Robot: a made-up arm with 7 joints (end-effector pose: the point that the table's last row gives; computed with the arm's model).
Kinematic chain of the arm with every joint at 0, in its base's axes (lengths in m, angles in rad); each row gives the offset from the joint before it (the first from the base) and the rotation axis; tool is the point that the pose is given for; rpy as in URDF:
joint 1: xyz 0 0 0.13 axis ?
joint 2: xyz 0 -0.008 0.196 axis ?
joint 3: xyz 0 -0.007 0.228 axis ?
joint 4: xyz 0 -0.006 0.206 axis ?
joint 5: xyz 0 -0.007 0.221 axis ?
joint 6: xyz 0 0 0.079 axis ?
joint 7: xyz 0 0 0.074 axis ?
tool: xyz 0 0 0 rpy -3.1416 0 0
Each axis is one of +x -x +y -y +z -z.
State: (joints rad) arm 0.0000 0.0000 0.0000 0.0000 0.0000 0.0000 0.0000
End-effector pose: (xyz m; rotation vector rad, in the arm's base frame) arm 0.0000 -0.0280 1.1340 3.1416 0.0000 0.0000
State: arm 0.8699 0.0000 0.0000 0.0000 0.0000 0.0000 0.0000
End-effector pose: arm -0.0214 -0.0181 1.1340 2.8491 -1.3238 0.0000
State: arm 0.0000 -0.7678 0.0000 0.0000 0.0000 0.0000 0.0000
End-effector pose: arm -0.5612 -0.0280 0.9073 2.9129 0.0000 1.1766
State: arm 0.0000 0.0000 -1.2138 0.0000 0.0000 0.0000 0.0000
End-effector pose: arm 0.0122 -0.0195 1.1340 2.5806 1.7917 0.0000
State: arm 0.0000 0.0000 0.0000 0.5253 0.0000 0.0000 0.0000
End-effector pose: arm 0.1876 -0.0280 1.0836 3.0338 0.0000 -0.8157
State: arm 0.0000 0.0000 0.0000 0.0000 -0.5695 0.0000 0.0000
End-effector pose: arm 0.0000 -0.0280 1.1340 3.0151 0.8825 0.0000
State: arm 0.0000 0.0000 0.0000 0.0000 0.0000 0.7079 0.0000
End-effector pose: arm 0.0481 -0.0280 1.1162 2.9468 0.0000 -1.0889
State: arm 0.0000 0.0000 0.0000 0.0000 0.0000 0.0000 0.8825
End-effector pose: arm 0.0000 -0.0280 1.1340 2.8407 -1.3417 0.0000
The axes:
joint 1: -z
joint 2: +y
joint 3: -z
joint 4: +y
joint 5: -z
joint 6: +y
joint 7: -z

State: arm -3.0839 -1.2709 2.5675 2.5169 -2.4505 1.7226 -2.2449
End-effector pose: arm 0.2789 0.1439 0.2400 1.7654 0.7345 -1.5584
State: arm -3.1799 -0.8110 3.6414 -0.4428 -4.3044 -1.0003 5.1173
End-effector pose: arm 0.4804 0.1314 0.9069 1.4521 -0.9011 -0.4044
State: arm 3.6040 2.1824 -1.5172 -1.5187 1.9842 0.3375 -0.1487
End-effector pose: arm -0.1446 0.5036 0.0586 1.5078 -0.0066 -1.1061
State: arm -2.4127 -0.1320 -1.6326 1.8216 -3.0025 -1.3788 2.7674
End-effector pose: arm -0.1572 -0.2247 0.6106 0.2589 0.1055 0.5533
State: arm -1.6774 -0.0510 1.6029 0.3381 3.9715 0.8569 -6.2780
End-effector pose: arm 0.0968 -0.0036 1.1015 0.8457 2.4755 -0.5364
